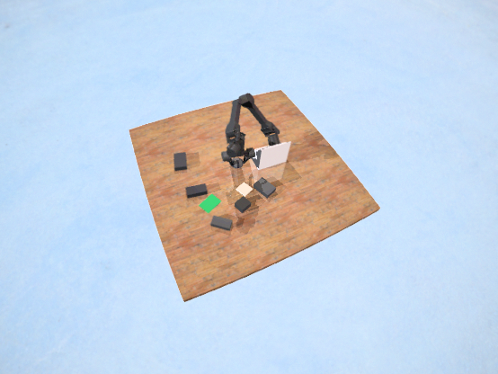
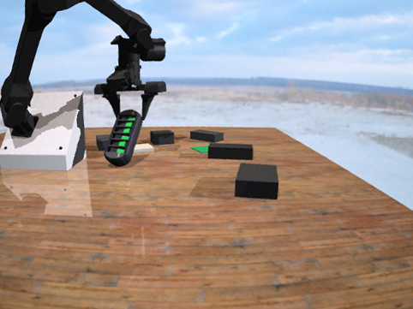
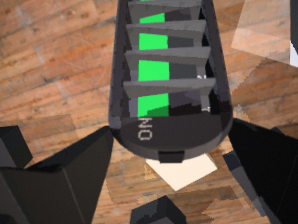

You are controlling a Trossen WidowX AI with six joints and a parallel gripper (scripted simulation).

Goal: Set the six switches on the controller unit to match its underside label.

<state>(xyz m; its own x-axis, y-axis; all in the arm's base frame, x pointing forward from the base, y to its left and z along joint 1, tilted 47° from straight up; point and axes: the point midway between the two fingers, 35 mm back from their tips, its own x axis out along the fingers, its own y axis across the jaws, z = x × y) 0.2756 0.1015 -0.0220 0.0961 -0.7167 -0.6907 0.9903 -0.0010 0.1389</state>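
My gripper tip is 11 cm to the right of the white tile, 10 cm above it and 1 cm past it. Round my gripper tip: green tile: 21 cm ahead, 15 cm to the left, 10 cm below; then dark block: 31 cm ahead, 20 cm to the right, 9 cm below.
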